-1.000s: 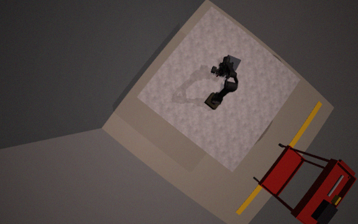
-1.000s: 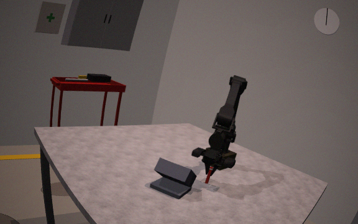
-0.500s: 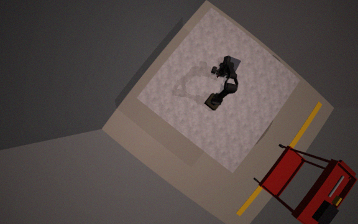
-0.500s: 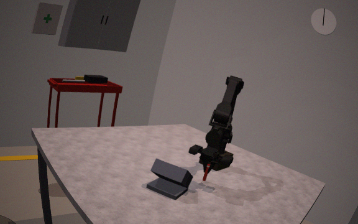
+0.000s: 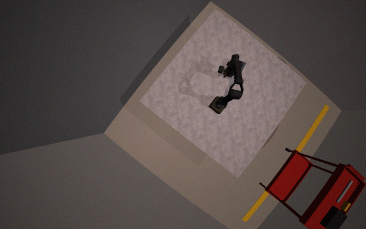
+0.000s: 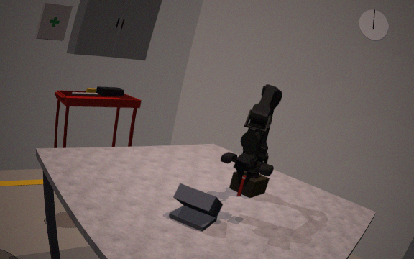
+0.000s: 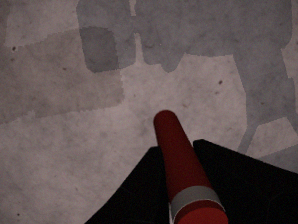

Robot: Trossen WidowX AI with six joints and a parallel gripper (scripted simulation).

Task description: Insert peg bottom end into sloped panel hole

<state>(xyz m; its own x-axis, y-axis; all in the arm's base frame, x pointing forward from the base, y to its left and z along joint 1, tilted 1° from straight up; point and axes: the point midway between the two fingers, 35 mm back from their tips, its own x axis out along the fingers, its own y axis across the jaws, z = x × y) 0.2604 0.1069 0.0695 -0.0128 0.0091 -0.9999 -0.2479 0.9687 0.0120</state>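
The sloped panel lies 17 cm ahead of my gripper tip, 4 cm to the right of it and 5 cm below it. The rest, counted from my gripper tip: red peg (2 cm above).
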